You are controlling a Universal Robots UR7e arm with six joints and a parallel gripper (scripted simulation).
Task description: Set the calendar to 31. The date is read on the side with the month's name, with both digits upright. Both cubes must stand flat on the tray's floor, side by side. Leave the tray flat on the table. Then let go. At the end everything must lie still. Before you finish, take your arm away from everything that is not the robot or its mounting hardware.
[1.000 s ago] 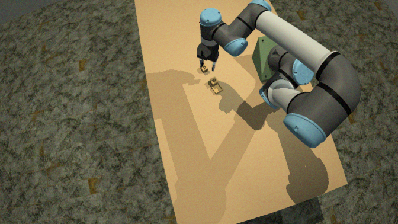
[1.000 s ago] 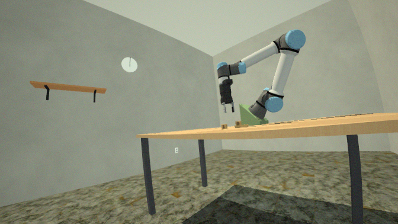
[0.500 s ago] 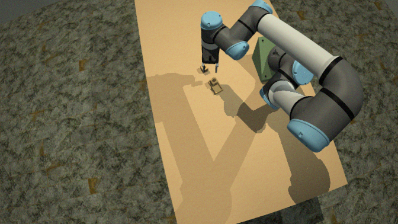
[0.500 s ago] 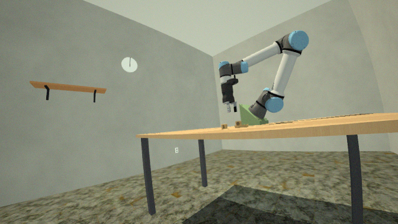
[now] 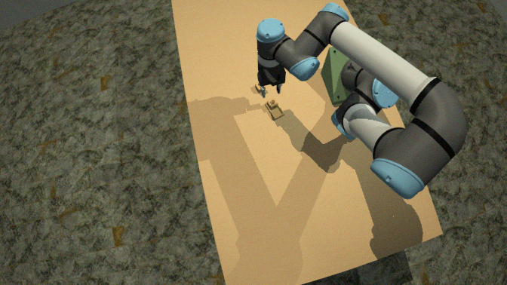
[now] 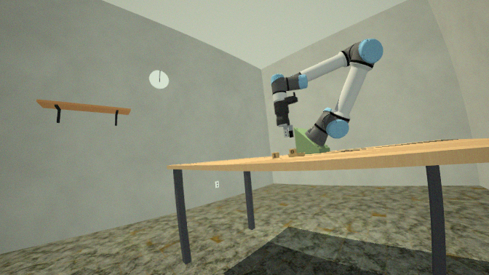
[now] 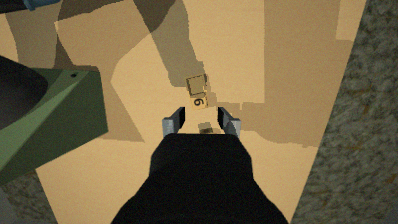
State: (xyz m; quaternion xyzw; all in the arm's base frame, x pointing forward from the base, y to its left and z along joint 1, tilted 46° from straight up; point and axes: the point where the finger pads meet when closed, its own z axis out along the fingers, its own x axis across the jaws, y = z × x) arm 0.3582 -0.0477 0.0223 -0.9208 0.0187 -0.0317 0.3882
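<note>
The wooden tray lies 110 mm below my hand, 30 mm to the left of it and 10 mm behind it.
</note>
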